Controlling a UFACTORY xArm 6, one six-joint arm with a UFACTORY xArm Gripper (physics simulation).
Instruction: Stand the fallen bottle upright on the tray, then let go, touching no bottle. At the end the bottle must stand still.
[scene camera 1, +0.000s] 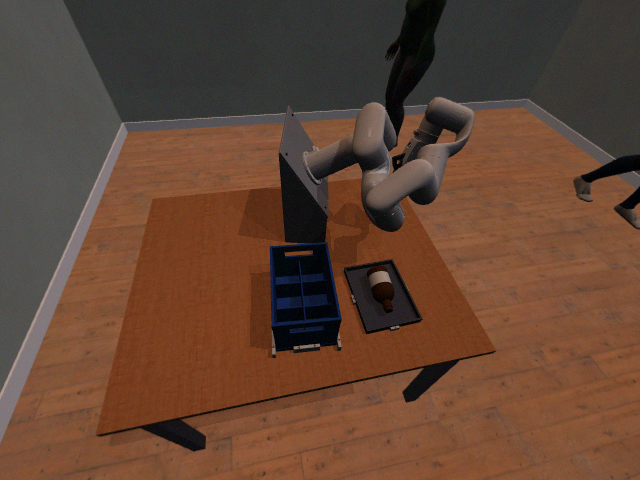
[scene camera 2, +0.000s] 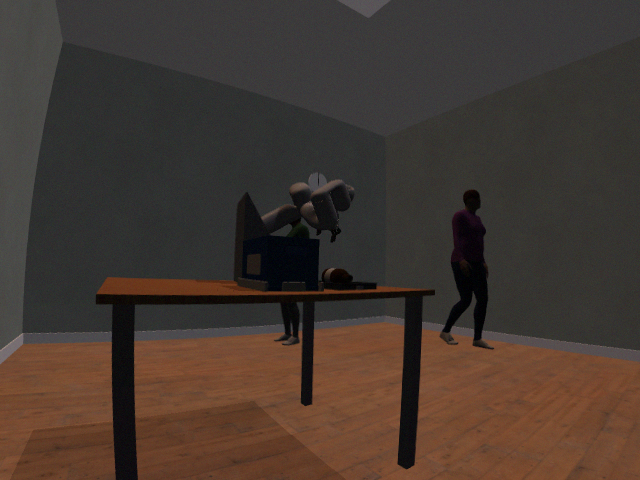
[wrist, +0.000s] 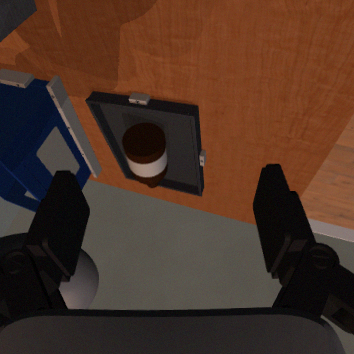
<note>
In view: my gripper (wrist: 168, 187) and a brown bottle (scene camera 1: 382, 290).
</note>
